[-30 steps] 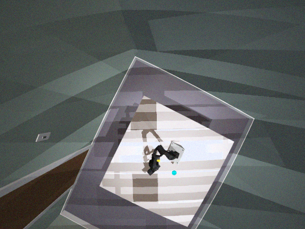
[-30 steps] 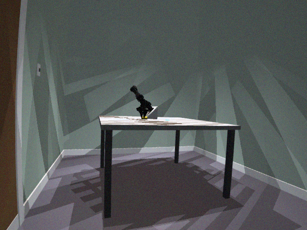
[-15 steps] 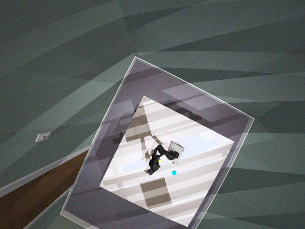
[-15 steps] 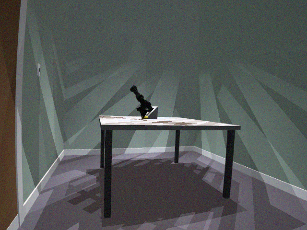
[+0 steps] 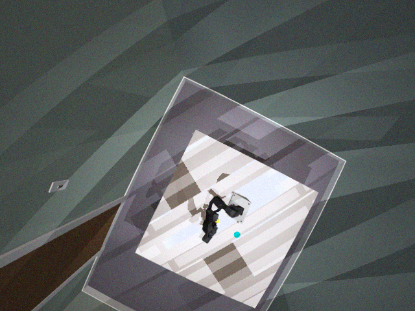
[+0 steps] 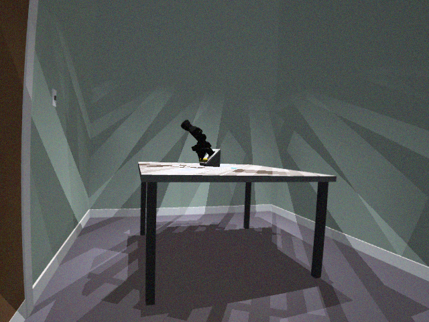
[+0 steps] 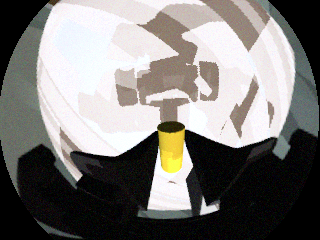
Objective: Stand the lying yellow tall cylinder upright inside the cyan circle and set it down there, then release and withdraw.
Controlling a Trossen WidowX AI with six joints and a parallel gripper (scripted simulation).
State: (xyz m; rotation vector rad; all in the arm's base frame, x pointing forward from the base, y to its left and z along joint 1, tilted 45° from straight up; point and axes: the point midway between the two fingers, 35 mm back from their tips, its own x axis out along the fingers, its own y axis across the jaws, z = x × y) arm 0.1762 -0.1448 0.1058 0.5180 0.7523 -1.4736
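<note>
The yellow cylinder is 20 mm to the left of my gripper tip. Round my gripper tip: cyan circle 80 mm ahead, 270 mm to the left, 60 mm below.
</note>
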